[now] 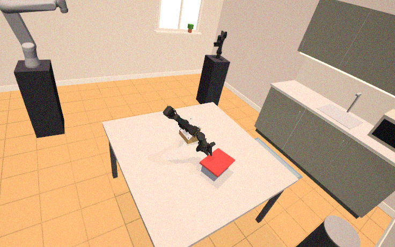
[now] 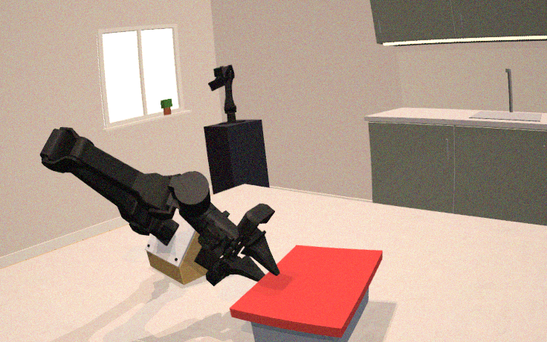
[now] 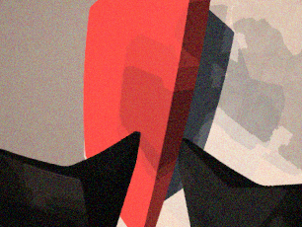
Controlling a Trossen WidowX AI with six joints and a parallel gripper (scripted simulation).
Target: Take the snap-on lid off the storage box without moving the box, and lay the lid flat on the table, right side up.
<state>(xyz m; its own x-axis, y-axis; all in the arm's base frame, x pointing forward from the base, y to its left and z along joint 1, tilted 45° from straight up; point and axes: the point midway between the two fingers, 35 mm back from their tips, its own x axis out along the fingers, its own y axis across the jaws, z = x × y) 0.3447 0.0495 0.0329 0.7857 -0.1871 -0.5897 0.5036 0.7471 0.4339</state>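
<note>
The red lid lies 7 cm ahead of my gripper tip and 3 cm to the left of it. Also, from my gripper tip: storage box: 7 cm ahead, 3 cm to the left, 4 cm below.
</note>
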